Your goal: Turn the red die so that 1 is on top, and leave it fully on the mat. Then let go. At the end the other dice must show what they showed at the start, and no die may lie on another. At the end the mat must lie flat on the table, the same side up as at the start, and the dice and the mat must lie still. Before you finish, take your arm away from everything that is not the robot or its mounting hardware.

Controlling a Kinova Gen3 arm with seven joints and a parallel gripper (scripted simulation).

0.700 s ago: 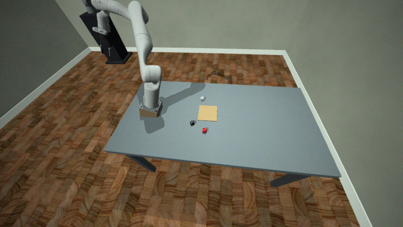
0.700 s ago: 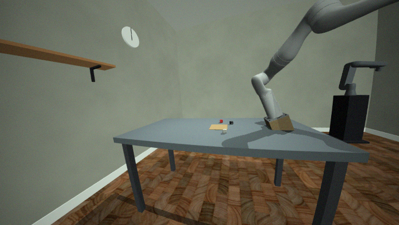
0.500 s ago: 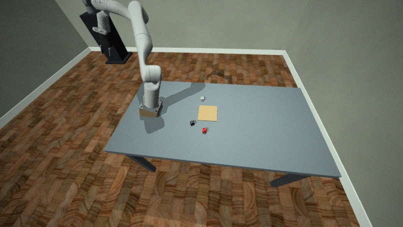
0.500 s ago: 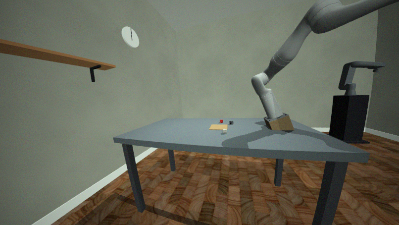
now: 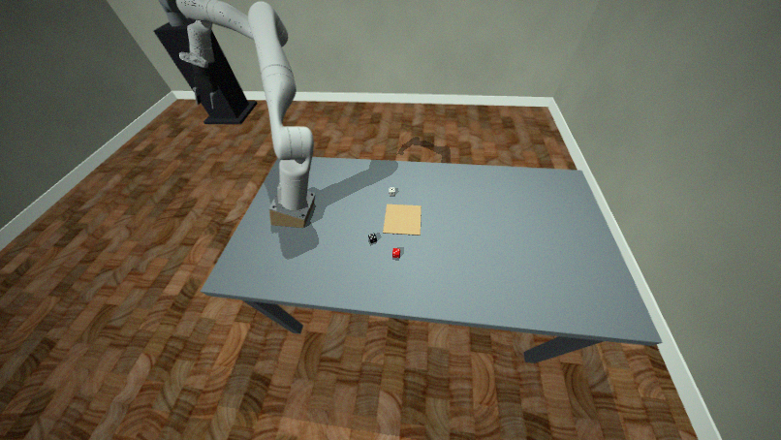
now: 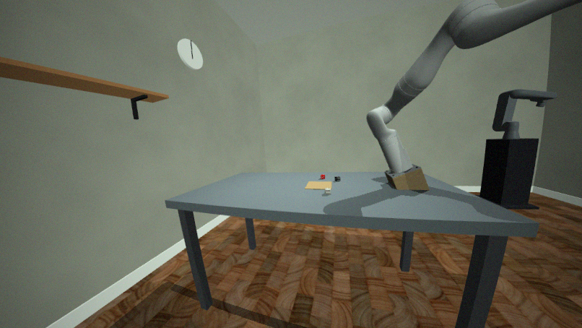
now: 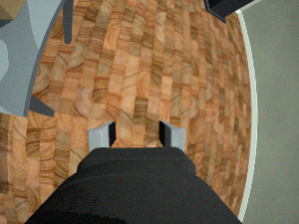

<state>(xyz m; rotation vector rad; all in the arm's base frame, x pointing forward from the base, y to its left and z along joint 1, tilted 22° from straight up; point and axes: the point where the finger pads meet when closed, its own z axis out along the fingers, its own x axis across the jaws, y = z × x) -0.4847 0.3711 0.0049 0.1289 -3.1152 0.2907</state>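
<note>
My gripper is now 850 mm short of the red die, 530 mm to the left of it and 260 mm above it. From my hand the other things lie so: black die: 760 mm ahead, 480 mm to the right, 260 mm below; tan mat: 860 mm ahead, 370 mm to the right, 270 mm below; white die: 810 mm ahead, 260 mm below, 240 mm to the right.
</note>
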